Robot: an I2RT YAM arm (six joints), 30 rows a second.
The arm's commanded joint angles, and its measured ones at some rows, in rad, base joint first. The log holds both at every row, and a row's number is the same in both.
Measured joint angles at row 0:
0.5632, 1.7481, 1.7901, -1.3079, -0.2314, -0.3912
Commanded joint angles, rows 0 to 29:
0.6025, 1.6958, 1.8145, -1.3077, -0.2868, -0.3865
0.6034, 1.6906, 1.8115, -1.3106, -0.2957, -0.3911
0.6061, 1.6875, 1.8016, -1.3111, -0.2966, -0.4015
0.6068, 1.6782, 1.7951, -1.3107, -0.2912, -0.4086
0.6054, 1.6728, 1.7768, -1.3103, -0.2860, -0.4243
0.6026, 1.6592, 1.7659, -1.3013, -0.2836, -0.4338
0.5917, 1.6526, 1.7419, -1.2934, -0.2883, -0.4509
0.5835, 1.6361, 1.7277, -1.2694, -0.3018, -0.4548
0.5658, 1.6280, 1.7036, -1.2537, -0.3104, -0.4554
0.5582, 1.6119, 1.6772, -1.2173, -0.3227, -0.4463
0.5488, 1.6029, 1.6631, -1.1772, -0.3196, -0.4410
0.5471, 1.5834, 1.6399, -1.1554, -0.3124, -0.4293
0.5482, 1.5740, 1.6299, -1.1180, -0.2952, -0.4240
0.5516, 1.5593, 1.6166, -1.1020, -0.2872, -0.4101
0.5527, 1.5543, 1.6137, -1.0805, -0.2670, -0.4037
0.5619, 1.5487, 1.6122, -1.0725, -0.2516, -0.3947
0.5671, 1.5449, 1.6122, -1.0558, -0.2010, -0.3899
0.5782, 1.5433, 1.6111, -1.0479, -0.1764, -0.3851
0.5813, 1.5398, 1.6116, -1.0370, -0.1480, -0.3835
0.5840, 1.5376, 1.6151, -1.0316, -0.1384, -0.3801
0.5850, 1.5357, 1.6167, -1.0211, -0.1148, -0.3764
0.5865, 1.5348, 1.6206, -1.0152, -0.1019, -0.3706
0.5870, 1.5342, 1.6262, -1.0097, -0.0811, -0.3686
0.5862, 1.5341, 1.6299, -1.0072, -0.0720, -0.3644
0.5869, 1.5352, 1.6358, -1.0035, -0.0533, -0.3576
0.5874, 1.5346, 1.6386, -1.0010, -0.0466, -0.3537
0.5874, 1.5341, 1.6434, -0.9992, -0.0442, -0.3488
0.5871, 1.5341, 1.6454, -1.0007, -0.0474, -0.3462
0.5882, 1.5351, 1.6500, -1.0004, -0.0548, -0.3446
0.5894, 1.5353, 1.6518, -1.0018, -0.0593, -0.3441
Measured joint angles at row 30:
0.5846, 1.5707, 1.6073, -1.0477, -0.0875, -0.3695
